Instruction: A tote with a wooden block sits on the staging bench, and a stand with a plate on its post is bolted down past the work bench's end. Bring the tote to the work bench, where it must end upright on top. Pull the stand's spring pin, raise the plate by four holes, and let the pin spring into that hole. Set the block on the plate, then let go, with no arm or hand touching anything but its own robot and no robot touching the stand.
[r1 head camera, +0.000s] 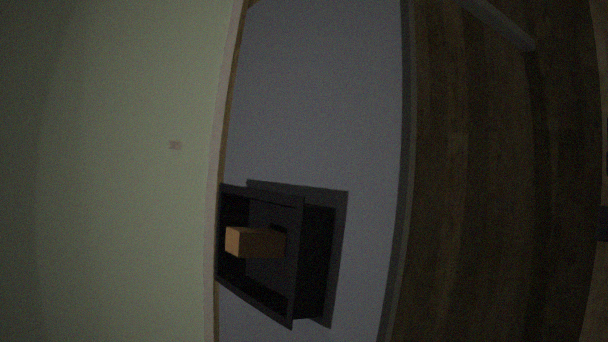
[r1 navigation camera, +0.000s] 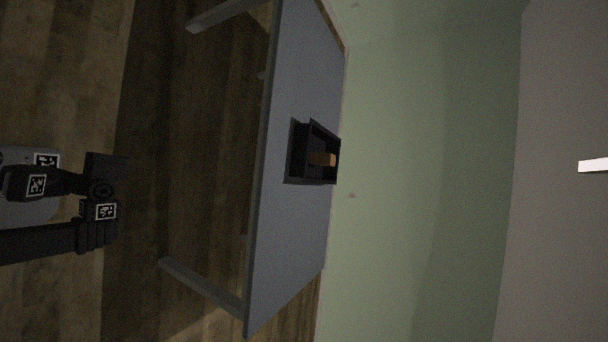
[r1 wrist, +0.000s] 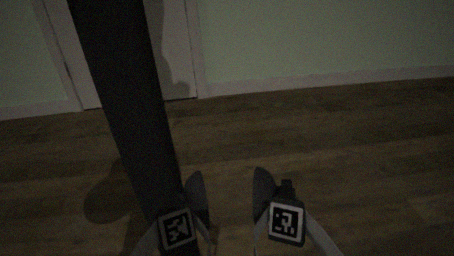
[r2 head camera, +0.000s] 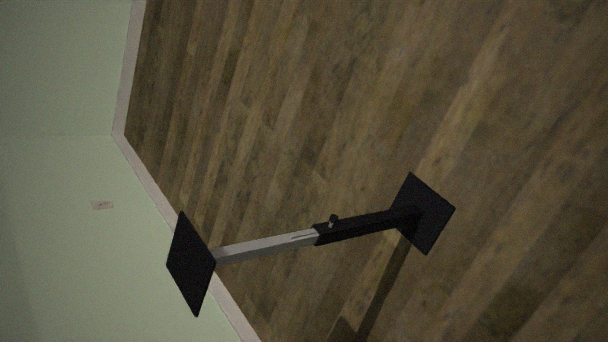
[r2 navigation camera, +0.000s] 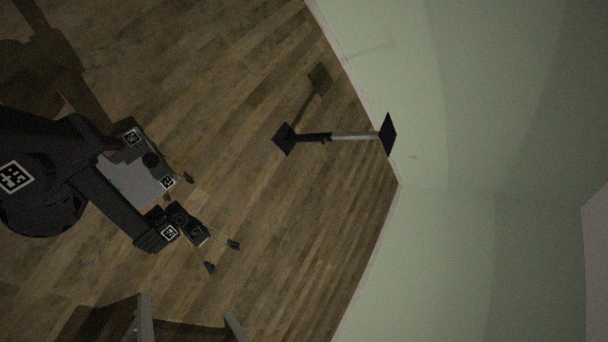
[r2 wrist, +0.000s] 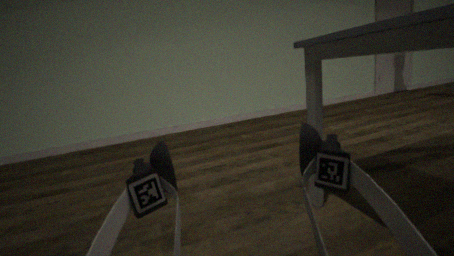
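The black tote (r1 head camera: 298, 260) (r1 navigation camera: 299, 150) sits upright on the grey staging bench (r1 head camera: 320, 100) (r1 navigation camera: 287, 225), with the wooden block (r1 head camera: 260, 243) (r1 navigation camera: 322, 159) inside. The stand's dark sleeve (r2 head camera: 360, 227) (r2 navigation camera: 310, 137) rises from its base plate; a light inner post (r2 head camera: 270, 245) (r2 navigation camera: 355, 135) carries the black plate (r2 head camera: 190, 265) (r2 navigation camera: 388, 135). The spring pin (r2 head camera: 333, 219) (r2 navigation camera: 324, 141) sticks out near the sleeve's top. r1's gripper (r1 wrist: 230, 192) is open and empty, away from the tote. r2's gripper (r2 wrist: 237, 159) (r2 navigation camera: 221, 255) is open wide and empty, apart from the stand.
A bench (r2 wrist: 375, 32) stands at the right in the r2 wrist view; bench legs (r2 navigation camera: 144, 315) show at the bottom of the r2 navigation view. Walls run behind the staging bench and the stand. r1's dark mast (r1 wrist: 125, 100) crosses the r1 wrist view.
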